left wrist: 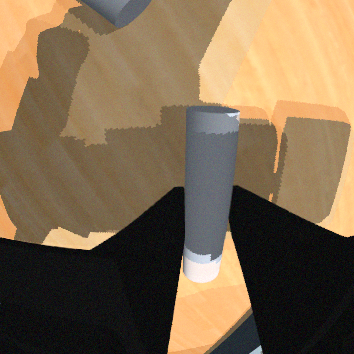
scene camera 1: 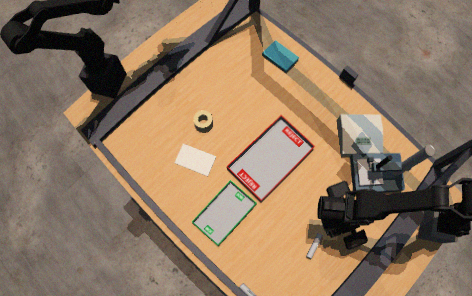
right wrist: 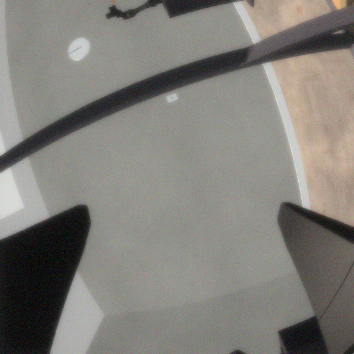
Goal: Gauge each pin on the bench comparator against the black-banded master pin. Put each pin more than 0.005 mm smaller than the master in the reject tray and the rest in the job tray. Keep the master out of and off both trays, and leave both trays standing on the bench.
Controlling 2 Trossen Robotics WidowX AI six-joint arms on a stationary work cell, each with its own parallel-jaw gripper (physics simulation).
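Places are measured from the left arm's base along level axes (x right, y ahead, z up), in metres.
Where they show: left gripper, between the fingertips: (left wrist: pixel 205 195); right gripper, between the fingertips: (right wrist: pixel 185 214); left arm's base, origin of its link: (scene camera 1: pixel 446 222); right arm's base, origin of its link: (scene camera 1: pixel 97 65).
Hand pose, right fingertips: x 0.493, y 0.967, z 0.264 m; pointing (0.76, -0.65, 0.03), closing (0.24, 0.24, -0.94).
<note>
Things, the pixels of their top centre, and the offset from my right fingertips. "spot": a spot on its surface instead.
- plain grey pin, centre of its top: (left wrist: pixel 209 218) dx -0.534, dy -0.638, dz -0.331 m
- second pale pin, centre of its top: (scene camera 1: pixel 315 245) dx -0.632, dy -0.579, dz -0.331 m
- comparator, a spot on its surface: (scene camera 1: pixel 396 176) spot: dx -0.371, dy -0.793, dz -0.319 m
- red-edged reject tray, centre of its top: (scene camera 1: pixel 271 156) dx -0.404, dy -0.393, dz -0.330 m
- green-edged job tray, centre of its top: (scene camera 1: pixel 224 212) dx -0.601, dy -0.301, dz -0.335 m
- pale readout box, a spot on its surface: (scene camera 1: pixel 355 126) spot: dx -0.254, dy -0.625, dz -0.300 m
- teal block, centre of its top: (scene camera 1: pixel 280 54) dx -0.049, dy -0.345, dz -0.333 m
- tape roll, centre of its top: (scene camera 1: pixel 202 118) dx -0.346, dy -0.165, dz -0.321 m
- white card, centre of its top: (scene camera 1: pixel 195 159) dx -0.468, dy -0.174, dz -0.348 m
- pale object, a spot on its surface: (scene camera 1: pixel 247 289) spot: dx -0.800, dy -0.422, dz -0.332 m
My left gripper (left wrist: pixel 205 195) is shut on a plain grey pin (left wrist: pixel 210 160), which stands out past both fingertips; no black band shows on it. In scene camera 1 its fingertips are hidden under the wrist. A second pale pin (scene camera 1: pixel 313 247) (left wrist: pixel 119 9) lies on the bench below the left wrist. The comparator (scene camera 1: pixel 396 176) stands above the left arm in scene camera 1. The red-edged reject tray (scene camera 1: pixel 270 160) and green-edged job tray (scene camera 1: pixel 224 214) lie flat, with no pins showing on them. The master pin cannot be made out. My right gripper (right wrist: pixel 185 214) is open and empty.
A pale readout box (scene camera 1: pixel 355 126) stands behind the comparator. A teal block (scene camera 1: pixel 281 55), a tape roll (scene camera 1: pixel 203 128) and a white card (scene camera 1: pixel 195 160) lie on the bench. A pale object (scene camera 1: pixel 247 289) is partly cut off at the bottom edge. Dark frame rails border the bench.
</note>
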